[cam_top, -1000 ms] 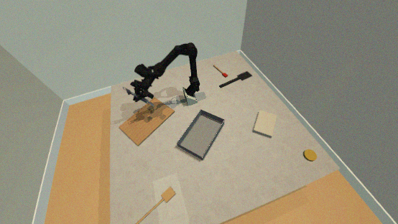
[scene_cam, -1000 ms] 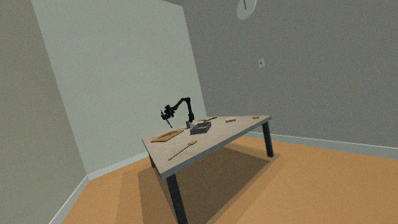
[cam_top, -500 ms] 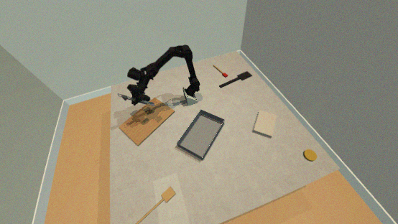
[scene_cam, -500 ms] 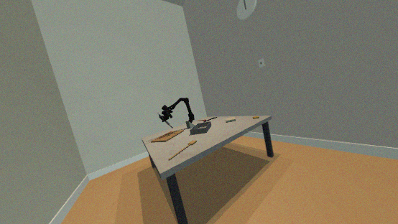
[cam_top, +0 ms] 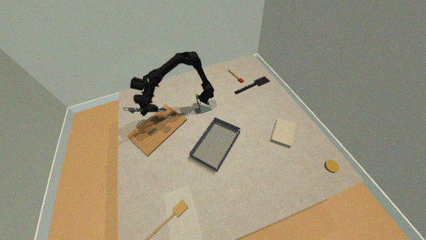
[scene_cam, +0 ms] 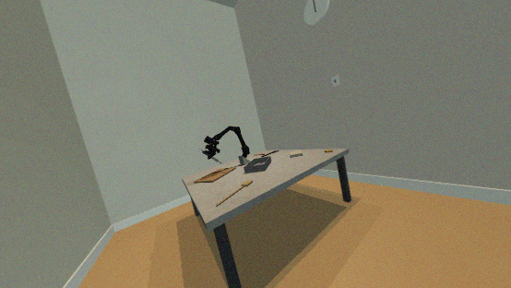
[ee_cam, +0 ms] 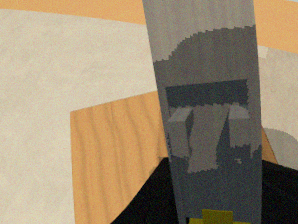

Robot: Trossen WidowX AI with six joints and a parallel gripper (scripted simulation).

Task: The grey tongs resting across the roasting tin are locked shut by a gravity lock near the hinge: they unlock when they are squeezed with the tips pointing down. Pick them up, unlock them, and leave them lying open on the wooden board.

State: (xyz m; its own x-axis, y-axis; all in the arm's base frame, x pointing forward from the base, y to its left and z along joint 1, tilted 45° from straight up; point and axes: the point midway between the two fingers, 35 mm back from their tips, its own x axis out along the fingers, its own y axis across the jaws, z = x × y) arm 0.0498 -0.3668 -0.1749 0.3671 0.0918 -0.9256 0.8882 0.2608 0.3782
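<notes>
Now: the yellow lock piece 30 mm above my gripper tip, 20 mm to the left of it and 10 mm behind it. Round my gripper tip: wooden board 170 mm below, 40 mm to the left, 10 mm behind; black spatula 860 mm to the left, 170 mm below, 100 mm behind; roasting tin 370 mm to the left, 280 mm ahead, 150 mm below.
</notes>
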